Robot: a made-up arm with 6 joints.
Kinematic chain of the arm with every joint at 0, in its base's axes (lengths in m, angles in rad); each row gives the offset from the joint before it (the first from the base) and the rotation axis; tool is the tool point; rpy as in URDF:
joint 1: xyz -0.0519 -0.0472 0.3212 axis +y
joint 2: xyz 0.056 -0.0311 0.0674 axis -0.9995 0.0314 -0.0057
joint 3: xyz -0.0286 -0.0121 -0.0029 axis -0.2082 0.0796 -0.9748
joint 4: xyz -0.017 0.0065 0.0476 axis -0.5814 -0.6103 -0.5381
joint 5: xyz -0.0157 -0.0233 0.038 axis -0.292 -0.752 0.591
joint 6: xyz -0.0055 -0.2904 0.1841 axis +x
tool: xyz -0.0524 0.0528 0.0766 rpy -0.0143 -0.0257 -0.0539
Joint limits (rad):
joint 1: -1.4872..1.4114
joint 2: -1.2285..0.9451
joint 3: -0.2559..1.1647
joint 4: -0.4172..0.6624
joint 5: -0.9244..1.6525
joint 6: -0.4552..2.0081
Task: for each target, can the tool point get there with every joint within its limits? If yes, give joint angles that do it. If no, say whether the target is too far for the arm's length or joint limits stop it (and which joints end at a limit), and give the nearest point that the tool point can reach.
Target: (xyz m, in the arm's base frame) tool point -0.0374 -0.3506 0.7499
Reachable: yes | joints 0.5255 -0.4531 0.6551 -0.0219 0.7028 0.3814
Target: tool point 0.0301 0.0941 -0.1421
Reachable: no: joint limits stop it (at a limit: joint 1, joint 2, joint 4, joint 5, joint 6) | nearest point -0.1644 0.2810 0.0062 | short by 0.308 m
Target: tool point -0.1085 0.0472 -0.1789
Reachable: no: joint limits stop it (at a limit: joint 1, joint 2, joint 4, joint 5, joint 6) | nearest point -0.2637 0.2138 -0.0311 | short by 0.271 m
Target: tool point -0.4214 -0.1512 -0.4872
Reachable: no: too far | nearest point -0.4164 -0.1776 -0.0429 | short by 0.445 m
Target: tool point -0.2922 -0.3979 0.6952
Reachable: yes | joints 0.0231 -0.5957 0.6172 0.2187 0.6545 1.2665
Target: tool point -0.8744 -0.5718 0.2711
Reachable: no: too far | nearest point -0.5597 -0.3658 0.2970 | short by 0.377 m
